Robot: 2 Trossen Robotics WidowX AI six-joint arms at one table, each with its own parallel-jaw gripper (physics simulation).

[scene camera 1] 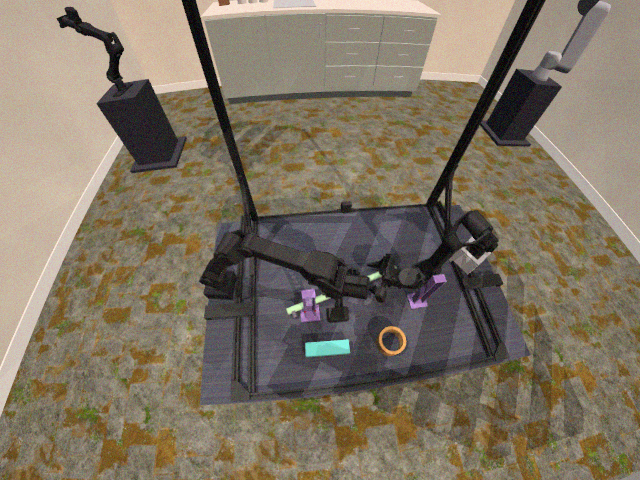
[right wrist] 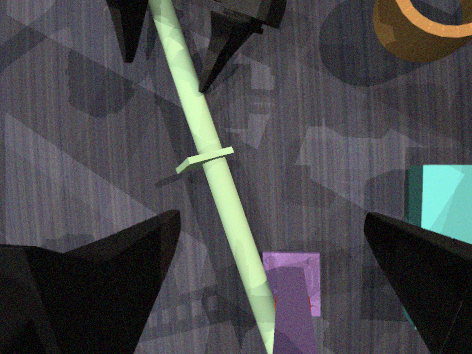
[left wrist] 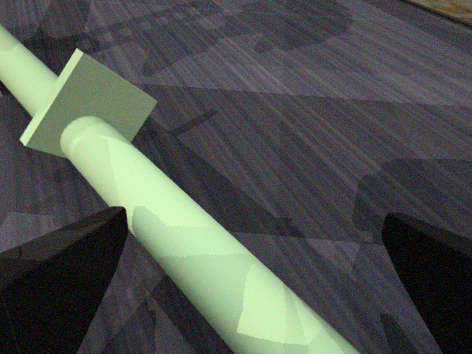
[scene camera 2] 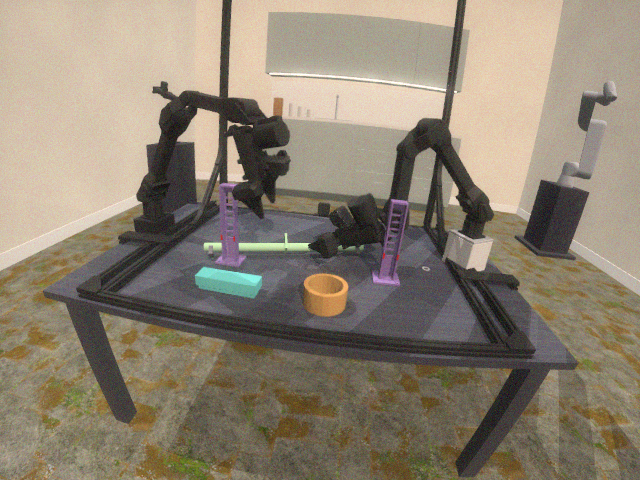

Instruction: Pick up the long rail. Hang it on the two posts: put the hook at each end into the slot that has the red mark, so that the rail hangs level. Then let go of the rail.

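Frame: origin at the left arm's base, x back, y right, z up, level; centimetres.
Seen in the pictures: left gripper, fingertip midpoint: (scene camera 1: 364, 274) (right wrist: 163, 76) (left wrist: 256, 221) (scene camera 2: 317, 241); right gripper, fingertip midpoint: (right wrist: 272, 220) (scene camera 2: 268, 210); left arm's base, link origin: (scene camera 1: 475, 250) (scene camera 2: 471, 234); right arm's base, link origin: (scene camera 1: 218, 282) (scene camera 2: 153, 216).
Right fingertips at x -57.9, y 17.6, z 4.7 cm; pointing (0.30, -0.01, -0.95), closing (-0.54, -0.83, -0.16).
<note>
Offsets run from my right fingertips to a thing's top centre.
The long light-green rail {dx +6.5, dy +4.2, dz -8.9 cm} (scene camera 1: 293, 308) (scene camera 2: 263, 246) (left wrist: 200, 240) (right wrist: 230, 210) lies low behind two purple posts. A square plate sits around its middle. The post at picture left (scene camera 1: 308, 293) (scene camera 2: 229, 222) (right wrist: 295, 310) and the post at picture right (scene camera 1: 431, 289) (scene camera 2: 394, 232) stand upright, with red marks low on each. My left gripper (scene camera 1: 378, 277) (left wrist: 256, 221) (right wrist: 163, 76) is open and empty, its fingers on either side of the rail. My right gripper (scene camera 2: 267, 208) (right wrist: 272, 220) is open and empty, higher above the rail near the picture-left post. The rail's picture-right end is largely hidden.
A turquoise block {dx -12.0, dy -9.9, dz -11.9 cm} (scene camera 1: 327, 348) (scene camera 2: 228, 282) (right wrist: 447, 200) lies in front of the picture-left post. An orange ring {dx +7.3, dy -21.4, dz -10.3 cm} (scene camera 1: 382, 347) (scene camera 2: 325, 302) (right wrist: 425, 45) stands in front, between the posts. A white box (scene camera 1: 470, 258) (scene camera 2: 467, 251) is by the left arm's base. Black frame bars edge the table.
</note>
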